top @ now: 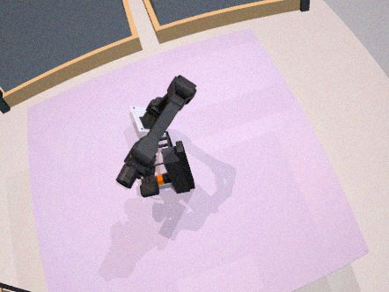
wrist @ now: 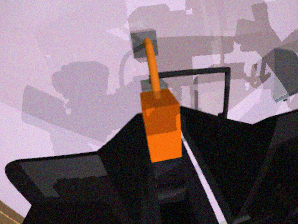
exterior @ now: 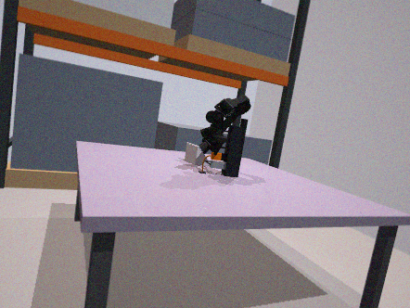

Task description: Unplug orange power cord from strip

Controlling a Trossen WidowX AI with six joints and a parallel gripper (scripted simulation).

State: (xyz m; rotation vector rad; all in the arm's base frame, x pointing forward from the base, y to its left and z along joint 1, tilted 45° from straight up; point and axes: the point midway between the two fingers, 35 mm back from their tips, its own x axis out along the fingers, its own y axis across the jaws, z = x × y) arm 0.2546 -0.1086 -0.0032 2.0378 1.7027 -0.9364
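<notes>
My gripper tip is 30 mm to the right of the orange plug. Round my gripper tip: dark power strip (30 mm ahead, 100 mm to the left, 30 mm above).
</notes>
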